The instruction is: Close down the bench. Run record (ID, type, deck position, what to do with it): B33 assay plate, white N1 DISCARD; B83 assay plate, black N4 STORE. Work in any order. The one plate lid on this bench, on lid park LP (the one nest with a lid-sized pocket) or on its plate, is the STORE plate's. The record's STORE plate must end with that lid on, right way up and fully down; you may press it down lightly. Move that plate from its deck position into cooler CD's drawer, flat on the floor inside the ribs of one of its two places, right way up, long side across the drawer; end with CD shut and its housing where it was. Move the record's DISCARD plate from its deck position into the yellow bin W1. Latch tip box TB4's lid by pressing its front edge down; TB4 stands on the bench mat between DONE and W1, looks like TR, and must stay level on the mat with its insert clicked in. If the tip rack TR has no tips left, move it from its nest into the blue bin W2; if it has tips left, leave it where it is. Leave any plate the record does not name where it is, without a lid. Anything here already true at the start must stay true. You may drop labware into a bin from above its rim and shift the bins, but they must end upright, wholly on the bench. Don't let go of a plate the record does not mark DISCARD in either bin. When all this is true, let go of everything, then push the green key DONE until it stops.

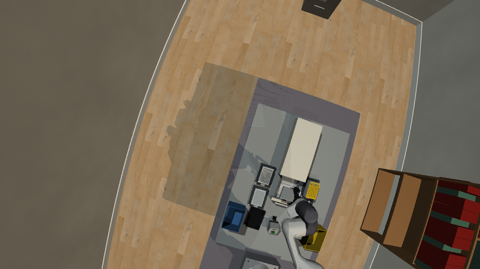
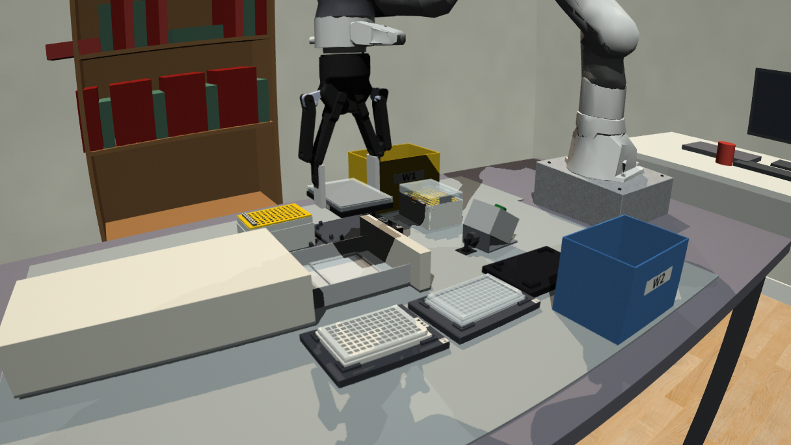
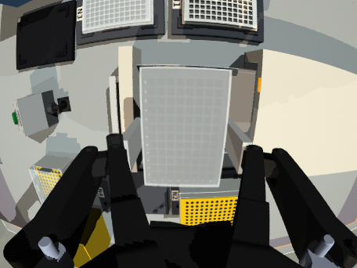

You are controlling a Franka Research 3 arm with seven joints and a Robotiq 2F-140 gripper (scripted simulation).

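My hand is 14 cm above the cooler drawer and 4 cm short of it. Round my hand: cooler CD: 17 cm ahead, 13 cm below; black plate: 2 cm below; clear plate lid: 1 cm below.
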